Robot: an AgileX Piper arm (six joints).
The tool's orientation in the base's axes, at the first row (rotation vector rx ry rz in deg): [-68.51 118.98 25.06]
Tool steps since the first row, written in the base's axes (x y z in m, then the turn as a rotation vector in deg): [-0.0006 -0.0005 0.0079 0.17 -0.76 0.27]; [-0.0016 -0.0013 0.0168 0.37 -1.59 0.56]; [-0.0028 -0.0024 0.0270 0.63 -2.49 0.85]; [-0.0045 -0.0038 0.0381 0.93 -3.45 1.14]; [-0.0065 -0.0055 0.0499 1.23 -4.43 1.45]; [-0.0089 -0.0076 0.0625 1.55 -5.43 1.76]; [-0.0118 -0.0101 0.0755 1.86 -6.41 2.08]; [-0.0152 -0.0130 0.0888 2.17 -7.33 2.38]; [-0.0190 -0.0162 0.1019 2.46 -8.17 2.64]
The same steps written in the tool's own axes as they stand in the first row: [-0.0051 -0.0001 -0.0061 0.22 -0.55 -0.57]; [-0.0106 -0.0001 -0.0132 0.47 -1.17 -1.18]; [-0.0167 -0.0002 -0.0215 0.73 -1.87 -1.81]; [-0.0231 0.0000 -0.0309 1.02 -2.64 -2.46]; [-0.0297 0.0003 -0.0410 1.31 -3.42 -3.14]; [-0.0365 0.0006 -0.0520 1.60 -4.23 -3.82]; [-0.0432 0.0011 -0.0638 1.88 -5.01 -4.49]; [-0.0497 0.0019 -0.0762 2.13 -5.77 -5.12]; [-0.0557 0.0028 -0.0889 2.37 -6.47 -5.68]
